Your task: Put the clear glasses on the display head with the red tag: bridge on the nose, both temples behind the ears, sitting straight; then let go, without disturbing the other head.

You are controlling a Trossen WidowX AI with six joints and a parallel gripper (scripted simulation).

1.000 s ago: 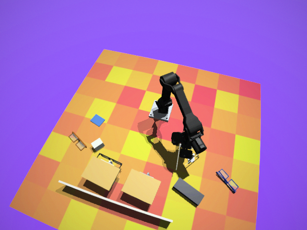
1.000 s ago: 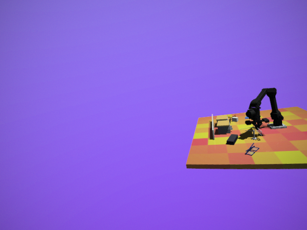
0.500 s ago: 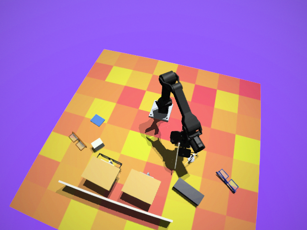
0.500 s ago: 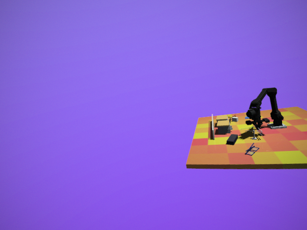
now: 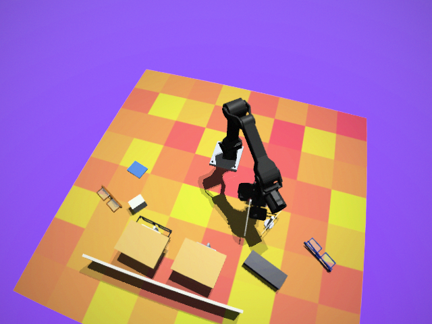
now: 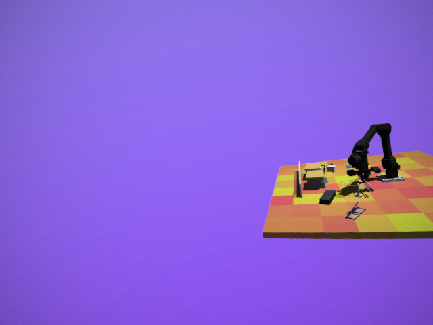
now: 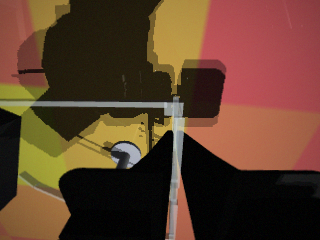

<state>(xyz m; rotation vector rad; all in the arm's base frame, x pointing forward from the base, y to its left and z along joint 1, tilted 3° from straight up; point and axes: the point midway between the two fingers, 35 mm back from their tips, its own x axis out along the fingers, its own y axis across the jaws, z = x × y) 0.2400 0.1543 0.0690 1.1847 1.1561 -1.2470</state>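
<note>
Now: the grey peg stand 60 mm ahead of my gripper tip, 60 mm to the left of it and 30 mm below it. The rest, counted from my gripper tip: white rail (370 mm ahead, 300 mm to the right); white box (80 mm ahead, 490 mm to the right, 30 mm below); dark grey block (250 mm ahead, 60 mm to the left, 40 mm below).
</note>
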